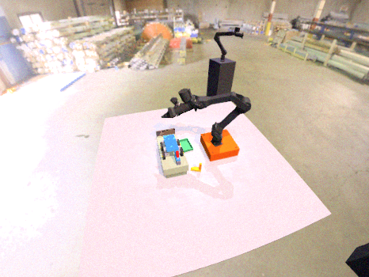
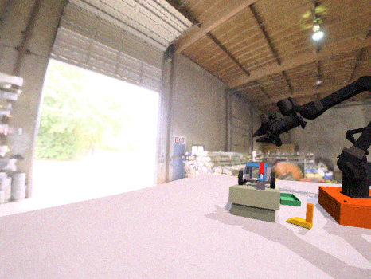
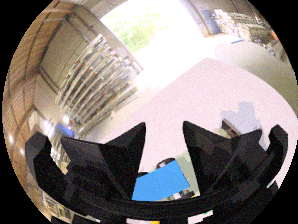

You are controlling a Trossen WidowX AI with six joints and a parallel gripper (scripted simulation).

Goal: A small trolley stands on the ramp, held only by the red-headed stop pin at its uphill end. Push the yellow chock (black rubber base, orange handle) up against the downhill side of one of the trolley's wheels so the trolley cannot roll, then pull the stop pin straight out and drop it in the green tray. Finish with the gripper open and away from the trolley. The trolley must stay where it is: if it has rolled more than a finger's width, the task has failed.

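My gripper tip is 230 mm to the right of the red-headed stop pin and 140 mm above it. From my gripper tip the other things lie so: pale green ramp: 220 mm below, 120 mm to the left; green tray: 280 mm below, 140 mm behind, 40 mm to the left; blue-topped trolley: 160 mm below, 120 mm to the left.
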